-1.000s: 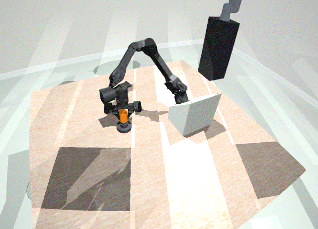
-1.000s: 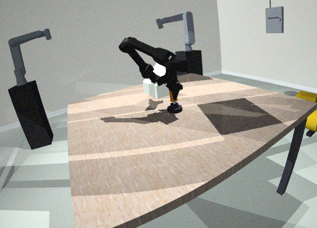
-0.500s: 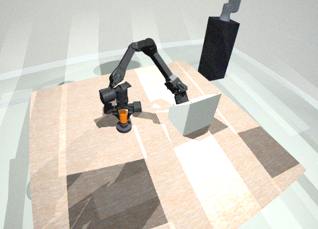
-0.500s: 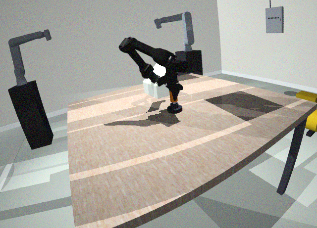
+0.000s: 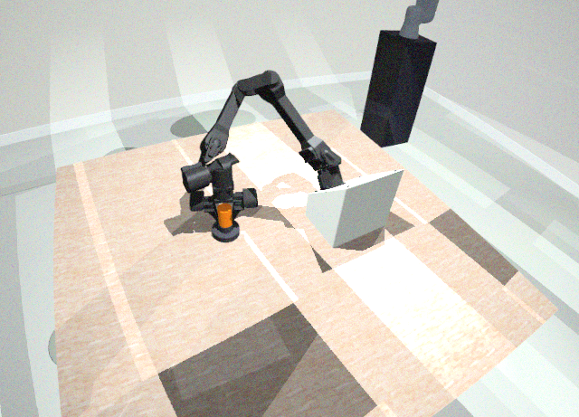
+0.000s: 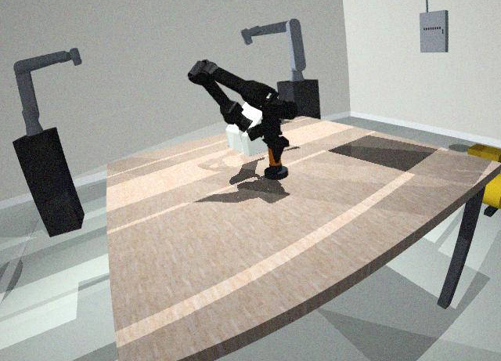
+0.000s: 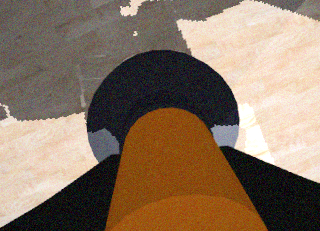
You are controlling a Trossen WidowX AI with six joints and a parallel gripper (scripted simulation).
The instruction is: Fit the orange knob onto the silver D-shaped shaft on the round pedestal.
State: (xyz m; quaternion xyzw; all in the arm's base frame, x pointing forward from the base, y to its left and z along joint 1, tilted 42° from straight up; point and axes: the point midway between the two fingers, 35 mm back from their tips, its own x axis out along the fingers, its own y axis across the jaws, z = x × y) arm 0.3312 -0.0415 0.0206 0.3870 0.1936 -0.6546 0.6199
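The orange knob lies 30 mm above my gripper tip. The rest, counted from my gripper tip: round pedestal: 20 mm below.
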